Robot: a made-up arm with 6 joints.
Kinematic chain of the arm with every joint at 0, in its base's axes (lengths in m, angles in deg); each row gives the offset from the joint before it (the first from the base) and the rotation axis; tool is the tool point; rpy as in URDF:
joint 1: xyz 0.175 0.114 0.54 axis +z
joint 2: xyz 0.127 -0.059 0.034 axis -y
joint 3: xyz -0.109 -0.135 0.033 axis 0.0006 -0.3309 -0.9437
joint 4: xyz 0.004 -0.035 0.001 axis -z
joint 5: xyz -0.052 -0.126 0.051 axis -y
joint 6: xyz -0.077 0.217 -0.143 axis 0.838 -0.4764 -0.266
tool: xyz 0.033 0.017 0.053 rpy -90 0 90
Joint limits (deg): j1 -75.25..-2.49 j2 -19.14..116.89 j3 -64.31..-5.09 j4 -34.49..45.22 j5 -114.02..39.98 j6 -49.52..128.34
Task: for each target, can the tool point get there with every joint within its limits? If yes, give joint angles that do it. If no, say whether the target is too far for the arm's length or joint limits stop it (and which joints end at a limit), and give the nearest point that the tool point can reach.
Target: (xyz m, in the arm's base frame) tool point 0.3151 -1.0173 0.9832
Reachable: no: too far | nearest point 0.2291 -0.3228 0.7545 | short by 0.736 m
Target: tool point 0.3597 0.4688 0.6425
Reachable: no: joint limits stop it (at a limit: joint 1, joint 3, joint 6) | nearest point 0.1210 0.2201 0.6134 | short by 0.346 m
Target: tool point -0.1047 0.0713 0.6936
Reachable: yes | joints -56.71 6.09 -40.79 4.78 -63.35 55.81
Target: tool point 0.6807 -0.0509 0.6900
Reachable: no: joint limits stop it (at a limit: joint 1, joint 2, joint 3, joint 4, joint 6) | nearest point 0.4371 -0.0737 0.5181 | short by 0.299 m
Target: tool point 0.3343 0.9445 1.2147
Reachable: no: too far | nearest point 0.0425 0.2243 0.7666 | short by 0.897 m
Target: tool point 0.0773 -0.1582 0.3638
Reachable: yes | joints -19.80 103.21 -56.34 -12.25 -83.84 28.07
